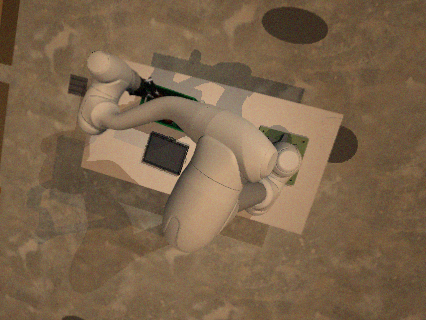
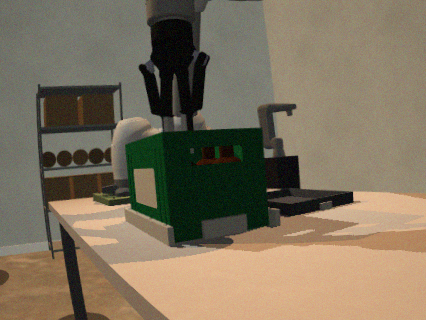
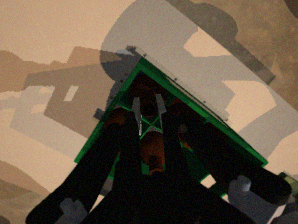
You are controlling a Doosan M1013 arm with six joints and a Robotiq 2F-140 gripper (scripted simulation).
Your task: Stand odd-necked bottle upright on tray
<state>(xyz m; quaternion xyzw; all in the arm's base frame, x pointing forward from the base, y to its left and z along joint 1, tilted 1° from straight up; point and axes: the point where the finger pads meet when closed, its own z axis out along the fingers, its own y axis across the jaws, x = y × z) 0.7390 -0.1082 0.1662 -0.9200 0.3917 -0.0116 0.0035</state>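
Right now the brown bottle is 9 cm behind my hand, 1 cm to the left of it and 9 cm below it. From my hand the other things lie so: green crate: 9 cm behind, 5 cm to the left, 9 cm below; dark tray: 11 cm behind, 32 cm to the left, 16 cm below.
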